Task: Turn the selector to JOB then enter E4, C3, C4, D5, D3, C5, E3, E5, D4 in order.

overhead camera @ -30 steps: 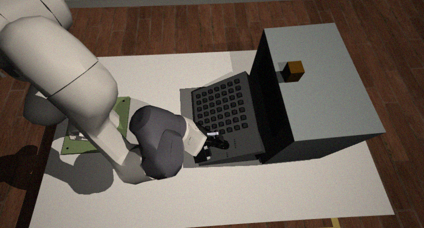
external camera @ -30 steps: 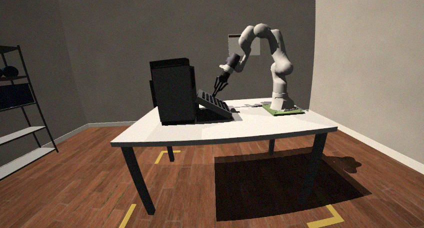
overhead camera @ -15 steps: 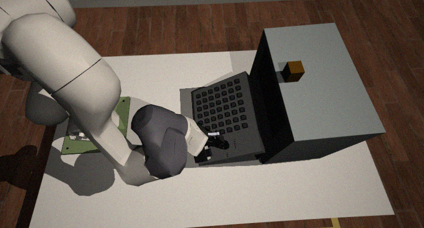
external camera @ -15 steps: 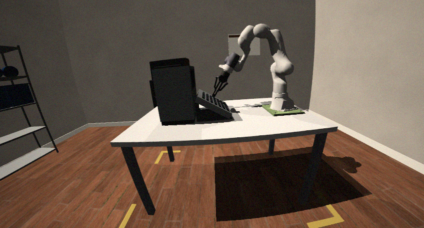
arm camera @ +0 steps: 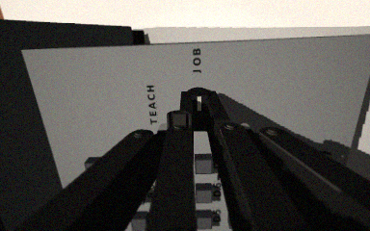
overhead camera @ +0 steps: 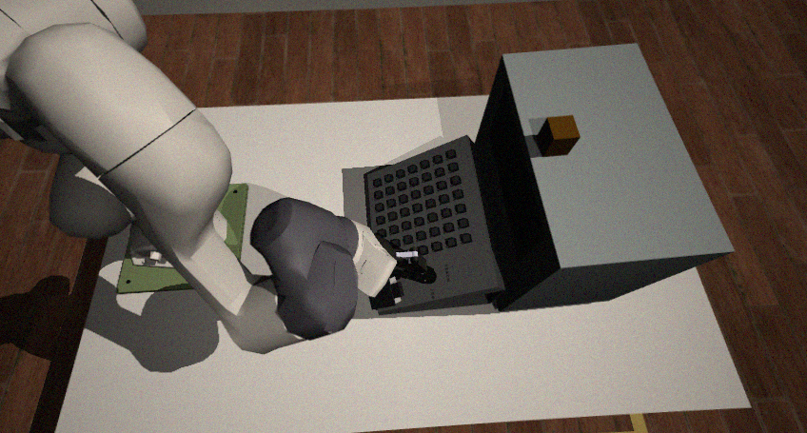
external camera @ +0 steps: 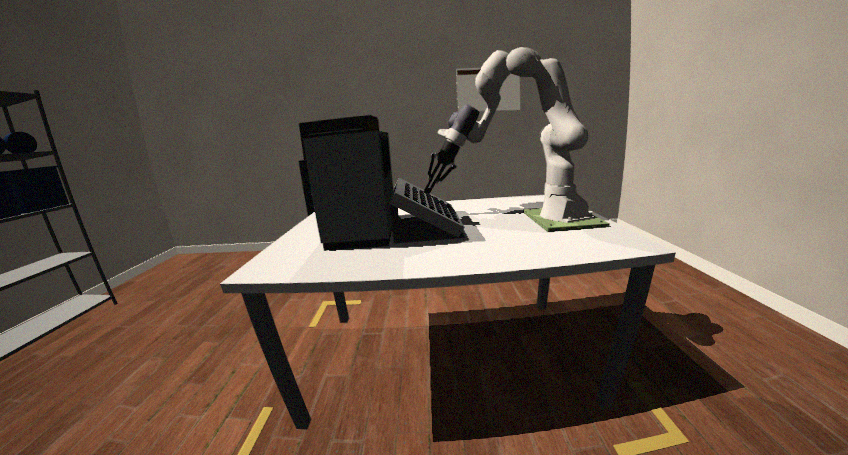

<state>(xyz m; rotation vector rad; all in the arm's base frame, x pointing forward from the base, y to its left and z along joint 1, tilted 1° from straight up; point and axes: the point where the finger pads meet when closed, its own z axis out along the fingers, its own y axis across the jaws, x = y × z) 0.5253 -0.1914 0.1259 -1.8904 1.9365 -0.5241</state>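
My gripper is now 1 cm short of the selector knob and 2 cm above it. Round my hand: c6 key: 4 cm ahead, 9 cm to the left, 1 cm below; then key C5: 4 cm ahead, 13 cm to the left, 1 cm below; then a7 key: 10 cm ahead, 6 cm to the left, 2 cm above.
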